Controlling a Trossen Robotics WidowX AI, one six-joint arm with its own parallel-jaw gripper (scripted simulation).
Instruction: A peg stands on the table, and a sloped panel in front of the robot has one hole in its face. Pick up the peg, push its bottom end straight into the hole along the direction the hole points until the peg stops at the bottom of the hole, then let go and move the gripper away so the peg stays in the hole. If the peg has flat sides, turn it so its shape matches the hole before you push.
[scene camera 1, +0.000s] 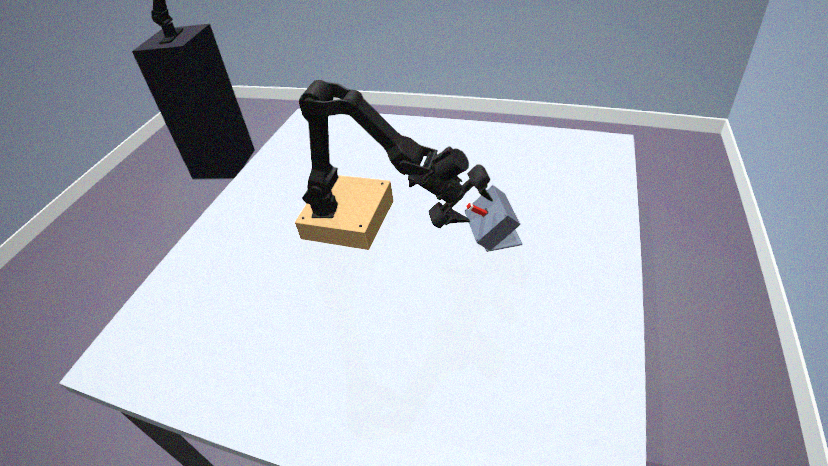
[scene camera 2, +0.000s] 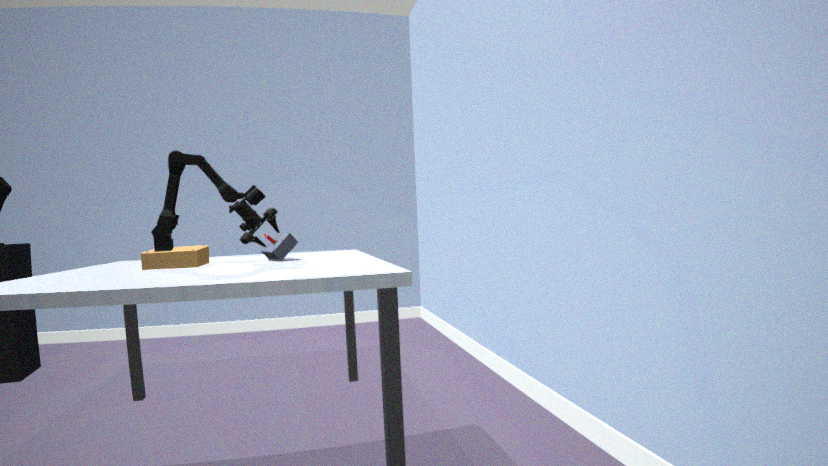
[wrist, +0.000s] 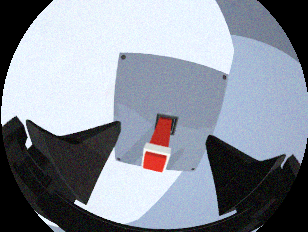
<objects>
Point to my gripper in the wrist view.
165, 133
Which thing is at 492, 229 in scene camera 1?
A sloped panel.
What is my gripper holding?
Nothing.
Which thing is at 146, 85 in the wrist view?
A sloped panel.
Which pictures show my gripper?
Scene camera 1, scene camera 2 and the wrist view: all of them.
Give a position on a peg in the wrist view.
156, 154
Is my gripper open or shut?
Open.
</objects>
